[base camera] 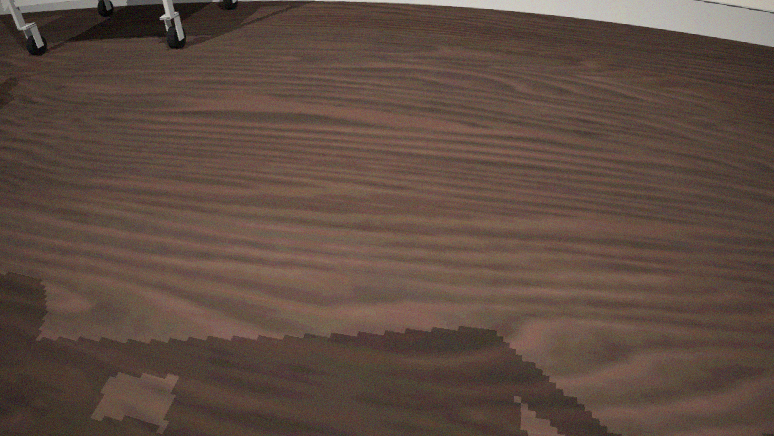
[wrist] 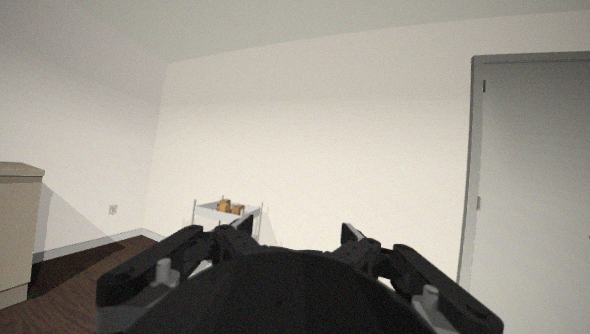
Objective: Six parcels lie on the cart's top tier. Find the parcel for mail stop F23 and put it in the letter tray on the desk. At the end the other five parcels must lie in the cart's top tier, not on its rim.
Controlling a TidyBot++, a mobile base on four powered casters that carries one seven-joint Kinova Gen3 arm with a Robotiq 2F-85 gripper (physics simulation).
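The white cart stands far off, left of centre in the wrist view, near the wall; in the base view its lower legs and black casters show at the top left. Orange-brown parcels lie on its top tier; a taller one and a lower one can be made out. Their labels are too small to read, and I cannot tell which is for F23. My gripper is open and empty, far from the cart; its left finger overlaps the cart's lower right part in view. The desk and letter tray do not show.
A light wood cabinet stands at the left edge of the wrist view. A grey door is at the right in the wall. Dark wood floor runs up to the white wall base behind the cart.
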